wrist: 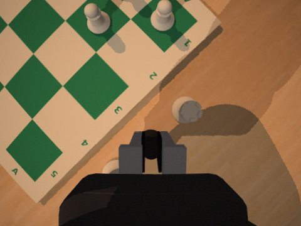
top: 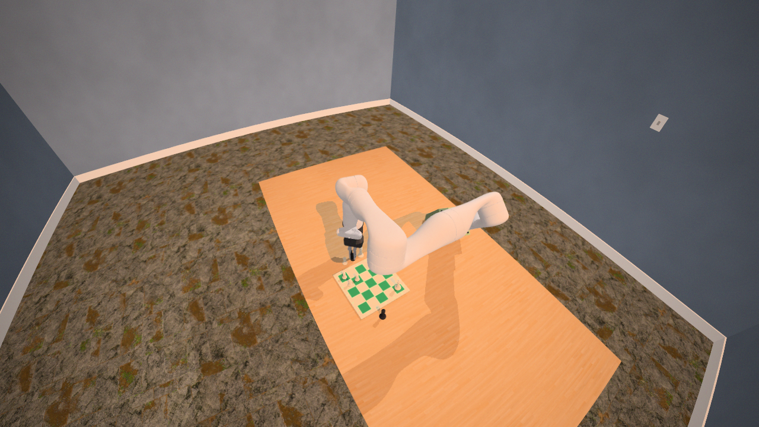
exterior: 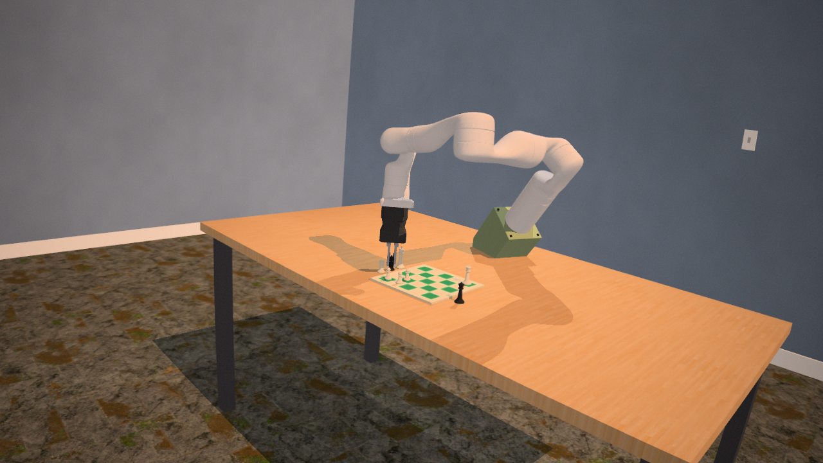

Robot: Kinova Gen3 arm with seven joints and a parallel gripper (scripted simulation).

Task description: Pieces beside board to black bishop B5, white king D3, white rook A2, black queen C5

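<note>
The white king lies 40 mm behind my hand and 10 mm to the right of it. From my hand the other things lie so: chessboard (20 mm behind, 140 mm to the left, 30 mm below); then black bishop (10 mm below); then white rook (40 mm ahead, 10 mm to the left, 20 mm below).
</note>
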